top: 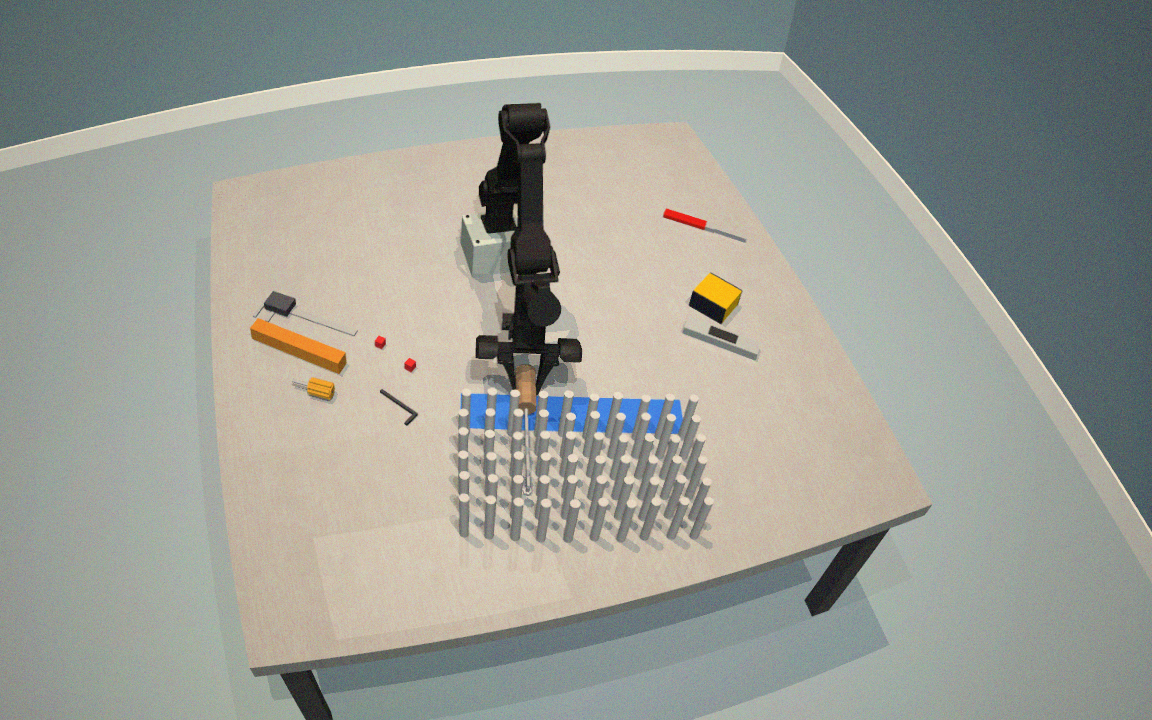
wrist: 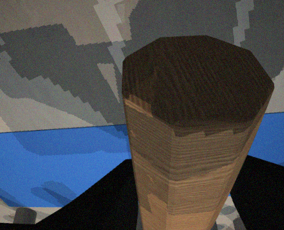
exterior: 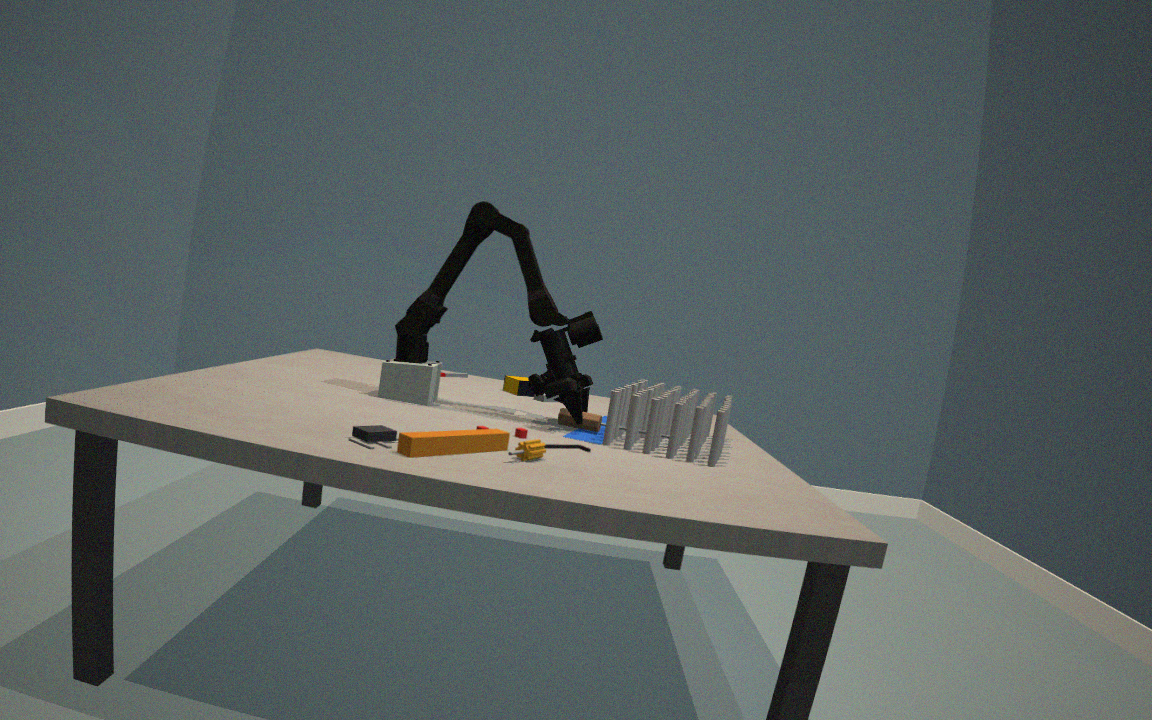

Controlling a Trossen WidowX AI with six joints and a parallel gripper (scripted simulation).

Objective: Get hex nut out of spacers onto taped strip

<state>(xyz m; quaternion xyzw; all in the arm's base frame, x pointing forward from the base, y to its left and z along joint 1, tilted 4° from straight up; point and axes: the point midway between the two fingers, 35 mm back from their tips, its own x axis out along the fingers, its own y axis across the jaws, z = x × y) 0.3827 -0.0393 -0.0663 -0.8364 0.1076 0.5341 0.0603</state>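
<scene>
Right now the blue taped strip is 5 cm ahead of my gripper tip, 8 cm to the left of it and 2 cm below it. From my gripper tip the other things lie so: orange-handled tool (9 cm behind, 38 cm to the right); then hex nut (20 cm ahead, 5 cm to the right, 1 cm below); then black hex key (1 cm behind, 22 cm to the right, 1 cm below).
</scene>
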